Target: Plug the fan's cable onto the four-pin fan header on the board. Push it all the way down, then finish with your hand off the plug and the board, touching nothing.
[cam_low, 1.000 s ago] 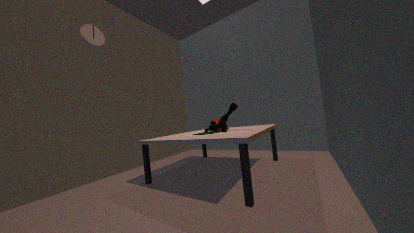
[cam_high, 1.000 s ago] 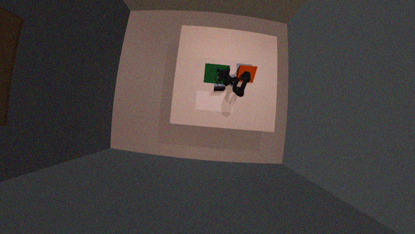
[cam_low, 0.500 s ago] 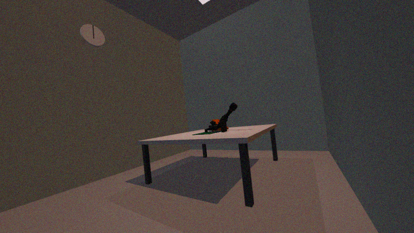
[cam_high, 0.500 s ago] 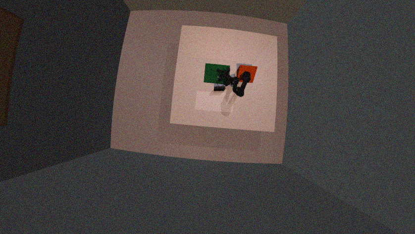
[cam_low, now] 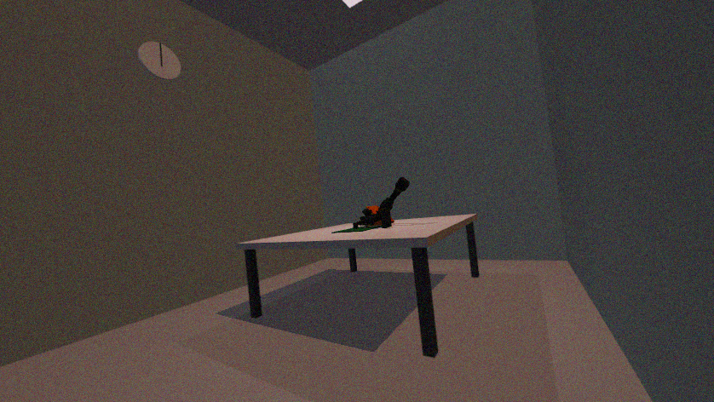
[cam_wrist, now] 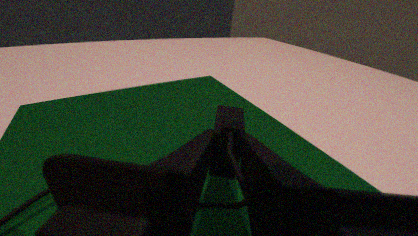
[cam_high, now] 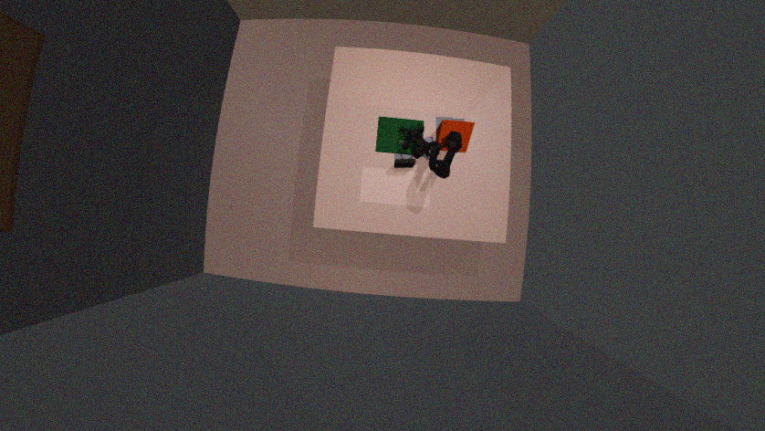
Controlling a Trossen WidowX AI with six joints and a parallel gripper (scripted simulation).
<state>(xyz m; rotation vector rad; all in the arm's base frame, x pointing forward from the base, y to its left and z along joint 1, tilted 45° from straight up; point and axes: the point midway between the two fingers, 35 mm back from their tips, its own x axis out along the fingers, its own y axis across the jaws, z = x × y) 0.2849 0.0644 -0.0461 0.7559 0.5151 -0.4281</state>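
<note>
Right now my gripper tip is 1 cm above the dark fan plug. Also, from my gripper tip: fan (4 cm behind, 22 cm to the left, 2 cm above); then green board (1 cm ahead, 3 cm to the left, 5 cm below); then four-pin header (1 cm behind, 8 cm to the left, 3 cm below).
</note>
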